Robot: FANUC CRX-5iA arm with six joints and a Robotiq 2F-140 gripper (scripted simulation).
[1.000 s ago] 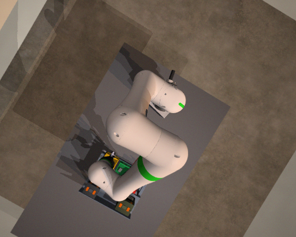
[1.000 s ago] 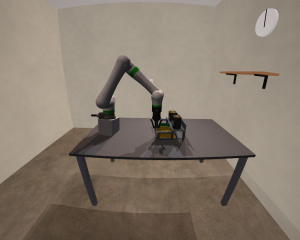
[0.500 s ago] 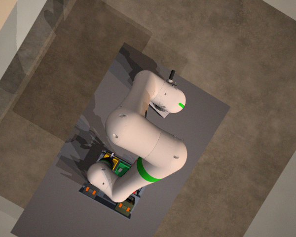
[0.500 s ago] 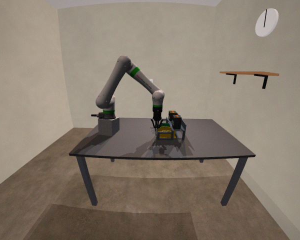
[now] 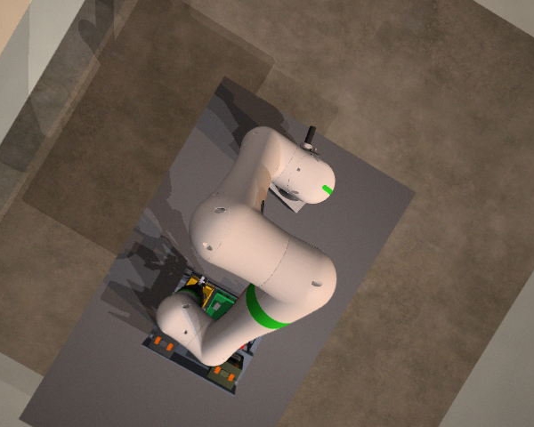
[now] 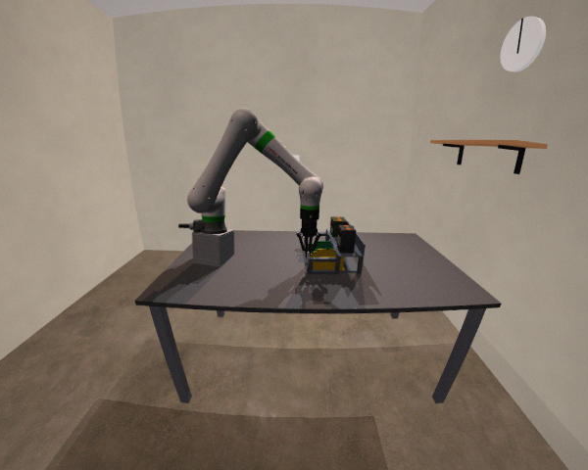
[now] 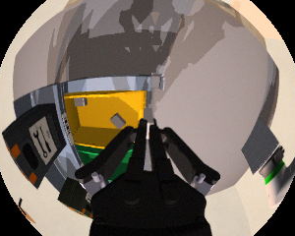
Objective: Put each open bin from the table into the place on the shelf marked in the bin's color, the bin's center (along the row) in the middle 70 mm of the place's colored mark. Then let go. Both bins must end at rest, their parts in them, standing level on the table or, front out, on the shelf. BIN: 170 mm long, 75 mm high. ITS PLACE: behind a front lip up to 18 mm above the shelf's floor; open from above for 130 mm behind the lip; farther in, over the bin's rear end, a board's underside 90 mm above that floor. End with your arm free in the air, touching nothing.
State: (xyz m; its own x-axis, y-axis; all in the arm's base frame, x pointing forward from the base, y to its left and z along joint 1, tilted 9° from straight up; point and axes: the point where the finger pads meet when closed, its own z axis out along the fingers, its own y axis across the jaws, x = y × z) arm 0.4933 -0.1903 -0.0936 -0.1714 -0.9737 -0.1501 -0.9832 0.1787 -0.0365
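The yellow bin lies 90 mm ahead of my hand, 20 mm to the right of it and 20 mm below it. From my hand the other things lie so: green bin (120 mm ahead, 100 mm to the left, 20 mm below); then yellow-marked place (100 mm ahead, 20 mm to the right, 50 mm below); then red mark (130 mm ahead, 210 mm to the left, 50 mm below).
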